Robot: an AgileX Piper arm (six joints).
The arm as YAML. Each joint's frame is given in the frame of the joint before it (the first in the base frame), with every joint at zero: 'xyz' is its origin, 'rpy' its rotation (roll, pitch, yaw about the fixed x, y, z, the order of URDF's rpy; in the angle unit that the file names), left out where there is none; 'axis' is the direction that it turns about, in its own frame. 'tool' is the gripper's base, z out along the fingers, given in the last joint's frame.
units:
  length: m
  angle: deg
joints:
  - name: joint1
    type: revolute
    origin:
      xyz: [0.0, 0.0, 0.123]
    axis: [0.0, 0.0, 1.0]
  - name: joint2
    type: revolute
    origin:
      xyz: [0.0, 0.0, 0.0]
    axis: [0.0, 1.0, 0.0]
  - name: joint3
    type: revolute
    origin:
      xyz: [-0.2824, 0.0, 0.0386]
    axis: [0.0, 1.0, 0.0]
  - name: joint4
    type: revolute
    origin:
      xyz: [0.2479, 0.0, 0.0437]
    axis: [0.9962, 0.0, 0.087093]
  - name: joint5
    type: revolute
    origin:
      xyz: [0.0, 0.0, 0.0]
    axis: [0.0, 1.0, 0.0]
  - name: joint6
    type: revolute
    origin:
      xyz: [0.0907, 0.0, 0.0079]
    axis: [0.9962, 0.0, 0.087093]
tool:
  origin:
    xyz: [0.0, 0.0, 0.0]
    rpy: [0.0, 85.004, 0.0]
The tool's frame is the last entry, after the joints.
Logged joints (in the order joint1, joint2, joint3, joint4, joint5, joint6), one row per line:
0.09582, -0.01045, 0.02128, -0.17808, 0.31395, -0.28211
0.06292, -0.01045, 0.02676, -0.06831, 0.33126, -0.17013
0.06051, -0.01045, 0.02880, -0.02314, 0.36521, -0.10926
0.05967, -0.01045, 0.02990, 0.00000, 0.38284, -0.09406
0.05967, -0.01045, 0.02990, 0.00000, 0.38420, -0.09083
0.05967, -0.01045, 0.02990, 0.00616, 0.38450, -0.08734
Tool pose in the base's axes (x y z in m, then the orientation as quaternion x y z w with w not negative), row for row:
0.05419, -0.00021, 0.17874, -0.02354, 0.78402, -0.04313, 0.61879
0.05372, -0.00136, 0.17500, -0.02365, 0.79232, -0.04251, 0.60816
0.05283, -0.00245, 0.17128, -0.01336, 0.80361, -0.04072, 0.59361
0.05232, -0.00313, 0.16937, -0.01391, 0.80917, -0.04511, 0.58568
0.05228, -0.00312, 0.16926, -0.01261, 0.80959, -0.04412, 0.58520
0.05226, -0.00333, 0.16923, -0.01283, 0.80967, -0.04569, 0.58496
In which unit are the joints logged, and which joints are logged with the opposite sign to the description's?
The joints are logged in radians. Opposite sign: joint1, joint4.
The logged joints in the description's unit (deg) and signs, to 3 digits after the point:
-5.490, -0.599, 1.219, 10.203, 17.988, -16.164
-3.605, -0.599, 1.533, 3.914, 18.980, -9.748
-3.467, -0.599, 1.650, 1.326, 20.925, -6.260
-3.419, -0.599, 1.713, 0.000, 21.935, -5.389
-3.419, -0.599, 1.713, 0.000, 22.013, -5.204
-3.419, -0.599, 1.713, -0.353, 22.030, -5.004

